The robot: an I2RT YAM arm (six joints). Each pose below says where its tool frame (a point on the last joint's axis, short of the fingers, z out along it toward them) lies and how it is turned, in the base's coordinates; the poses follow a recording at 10 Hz.
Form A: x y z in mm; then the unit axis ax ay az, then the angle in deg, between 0 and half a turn.
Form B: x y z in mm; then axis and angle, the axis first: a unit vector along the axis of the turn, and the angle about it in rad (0 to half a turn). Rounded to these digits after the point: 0 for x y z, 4 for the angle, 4 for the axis.
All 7 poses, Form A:
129 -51 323 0.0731 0.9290 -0.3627 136.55
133 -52 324 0.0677 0.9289 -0.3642 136.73
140 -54 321 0.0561 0.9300 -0.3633 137.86
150 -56 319 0.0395 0.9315 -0.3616 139.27
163 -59 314 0.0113 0.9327 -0.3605 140.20
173 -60 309 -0.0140 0.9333 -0.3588 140.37
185 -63 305 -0.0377 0.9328 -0.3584 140.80
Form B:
129 -51 323 0.0731 0.9290 -0.3627 2.3832
133 -52 324 0.0677 0.9289 -0.3642 2.3864
140 -54 321 0.0561 0.9300 -0.3633 2.4061
150 -56 319 0.0395 0.9315 -0.3616 2.4307
163 -59 314 0.0113 0.9327 -0.3605 2.4470
173 -60 309 -0.0140 0.9333 -0.3588 2.4499
185 -63 305 -0.0377 0.9328 -0.3584 2.4574

